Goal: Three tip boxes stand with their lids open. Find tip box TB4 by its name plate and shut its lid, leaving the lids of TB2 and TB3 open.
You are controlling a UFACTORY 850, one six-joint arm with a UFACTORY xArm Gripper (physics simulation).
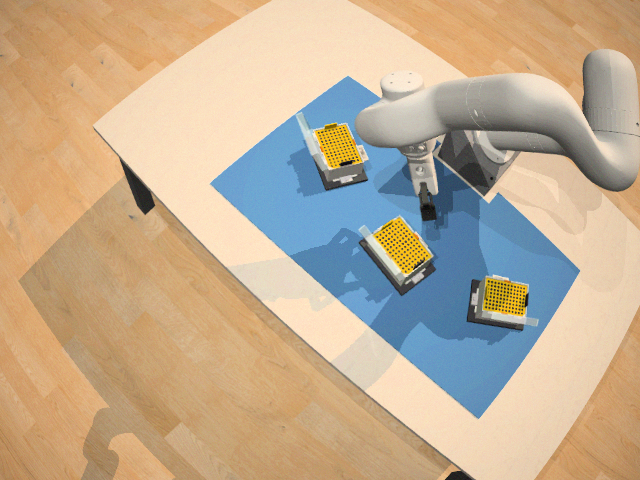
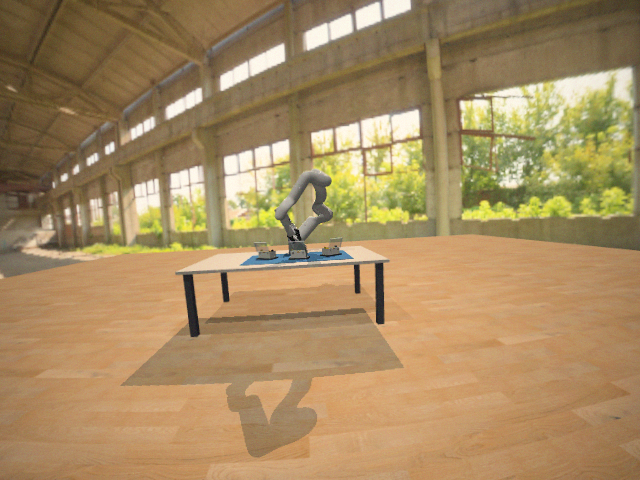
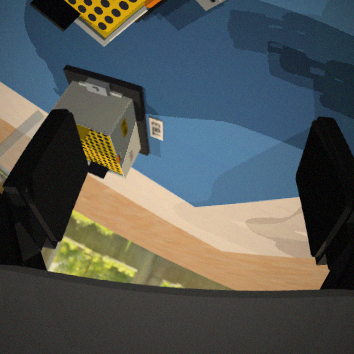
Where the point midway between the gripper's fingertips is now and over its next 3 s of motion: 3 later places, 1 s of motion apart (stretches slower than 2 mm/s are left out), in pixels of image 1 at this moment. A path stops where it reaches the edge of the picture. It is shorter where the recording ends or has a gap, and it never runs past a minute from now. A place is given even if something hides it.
My gripper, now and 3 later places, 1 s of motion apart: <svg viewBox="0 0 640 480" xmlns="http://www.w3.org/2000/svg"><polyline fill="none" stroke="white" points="428,204 433,178 433,155 377,239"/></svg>
